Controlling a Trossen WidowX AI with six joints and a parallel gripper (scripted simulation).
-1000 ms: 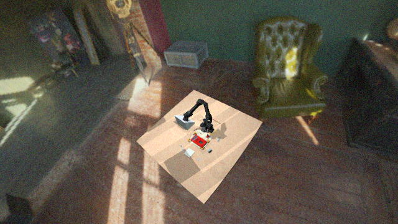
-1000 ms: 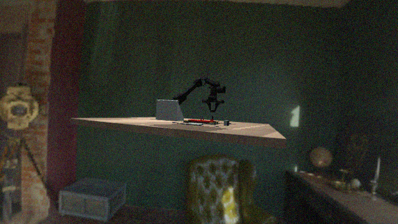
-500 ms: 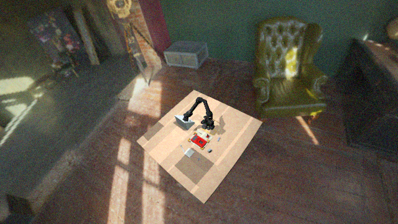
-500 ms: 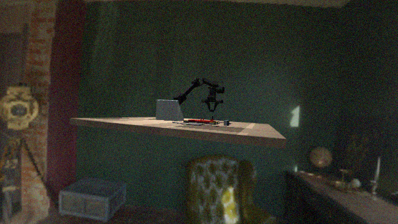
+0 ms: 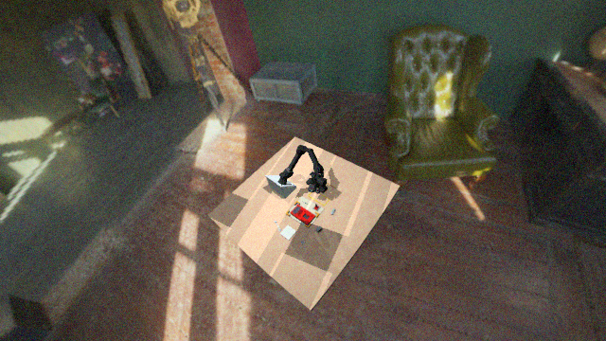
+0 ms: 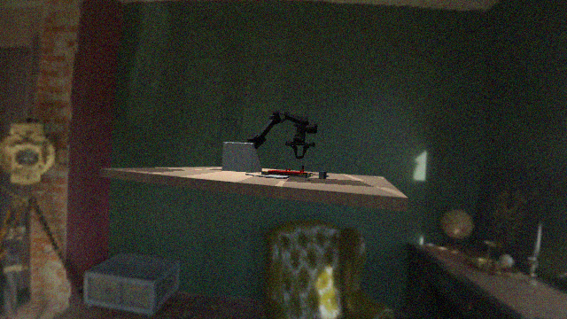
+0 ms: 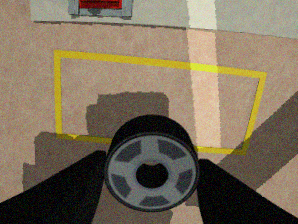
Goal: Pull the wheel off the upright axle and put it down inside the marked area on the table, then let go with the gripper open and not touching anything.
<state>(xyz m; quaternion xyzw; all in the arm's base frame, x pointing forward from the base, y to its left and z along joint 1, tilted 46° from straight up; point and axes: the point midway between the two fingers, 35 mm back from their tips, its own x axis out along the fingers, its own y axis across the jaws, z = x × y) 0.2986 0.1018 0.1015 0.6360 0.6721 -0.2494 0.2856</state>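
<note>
My gripper tip is now 8 cm to the left of the grey spoked hub, 8 cm above it and 5 cm short of it. Round my gripper tip: wheel right at my gripper tip; thin dark rod 18 cm to the left, 11 cm below, 4 cm behind; grey plate 19 cm to the right, 10 cm below, 1 cm ahead.
</note>
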